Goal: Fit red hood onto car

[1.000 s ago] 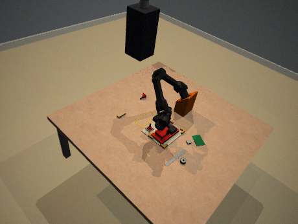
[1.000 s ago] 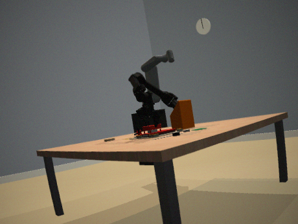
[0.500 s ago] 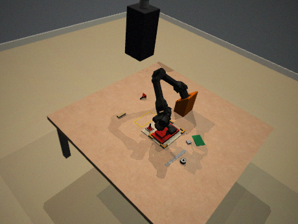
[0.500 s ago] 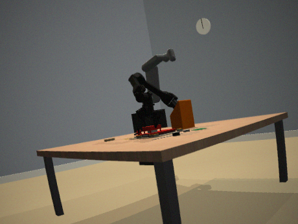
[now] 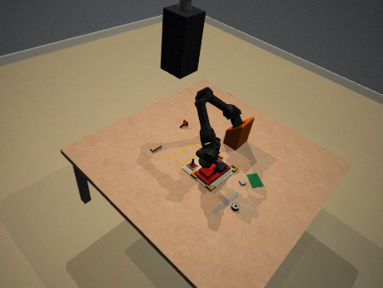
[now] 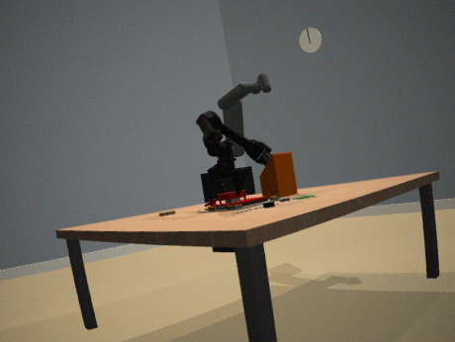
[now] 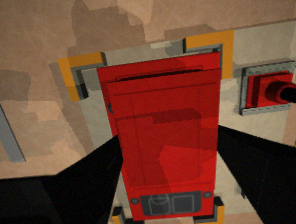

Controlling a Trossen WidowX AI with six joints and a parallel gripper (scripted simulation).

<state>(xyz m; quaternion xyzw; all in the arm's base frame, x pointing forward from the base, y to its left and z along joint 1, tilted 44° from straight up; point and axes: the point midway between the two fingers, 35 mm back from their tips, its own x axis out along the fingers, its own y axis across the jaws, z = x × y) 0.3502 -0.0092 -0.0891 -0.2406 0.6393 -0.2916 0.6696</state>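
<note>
The red hood lies 10 mm above my gripper tip. The rest, counted from my gripper tip: black ring: 70 mm ahead, 240 mm to the left, 40 mm below; then grey strip: 70 mm ahead, 190 mm to the left, 50 mm below; then grey engine block: 30 mm below.
</note>
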